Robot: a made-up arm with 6 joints.
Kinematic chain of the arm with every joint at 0, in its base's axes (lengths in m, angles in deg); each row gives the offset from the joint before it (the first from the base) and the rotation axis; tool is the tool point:
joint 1: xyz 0 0 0.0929 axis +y
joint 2: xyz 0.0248 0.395 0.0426 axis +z
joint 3: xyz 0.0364 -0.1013 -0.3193 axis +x
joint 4: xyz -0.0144 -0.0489 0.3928 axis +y
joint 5: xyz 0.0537 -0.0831 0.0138 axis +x
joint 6: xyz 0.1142 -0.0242 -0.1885 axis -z
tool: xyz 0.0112 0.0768 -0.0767
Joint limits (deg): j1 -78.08..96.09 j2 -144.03..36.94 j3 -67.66..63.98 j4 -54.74..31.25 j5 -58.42..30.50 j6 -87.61..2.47
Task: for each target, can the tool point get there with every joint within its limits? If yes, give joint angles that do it. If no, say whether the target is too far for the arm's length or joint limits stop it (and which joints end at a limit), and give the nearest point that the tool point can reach.
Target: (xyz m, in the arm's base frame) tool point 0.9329 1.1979 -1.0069
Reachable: no: too far | nearest point 0.3196 0.7970 -0.4623 | short by 0.913 m
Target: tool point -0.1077 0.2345 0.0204
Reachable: yes | joints 15.84 -97.01 -28.20 -7.25 4.89 -46.12
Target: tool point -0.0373 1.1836 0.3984
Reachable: no: joint limits stop it (at a limit: joint 1, joint 2, joint 4, joint 5, joint 6) | nearest point -0.1224 0.7947 0.4222 | short by 0.399 m
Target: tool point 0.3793 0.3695 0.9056
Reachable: no: joint limits stop it (at a limit: joint 1, joint 2, joint 4, joint 6) | nearest point 0.3262 0.1876 0.6393 | short by 0.327 m
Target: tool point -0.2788 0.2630 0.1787
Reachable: yes | joints 68.71 -66.30 41.24 18.57 10.01 -70.31
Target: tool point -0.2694 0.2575 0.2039
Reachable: yes | joints 56.55 -90.41 5.90 3.98 -13.97 -33.03
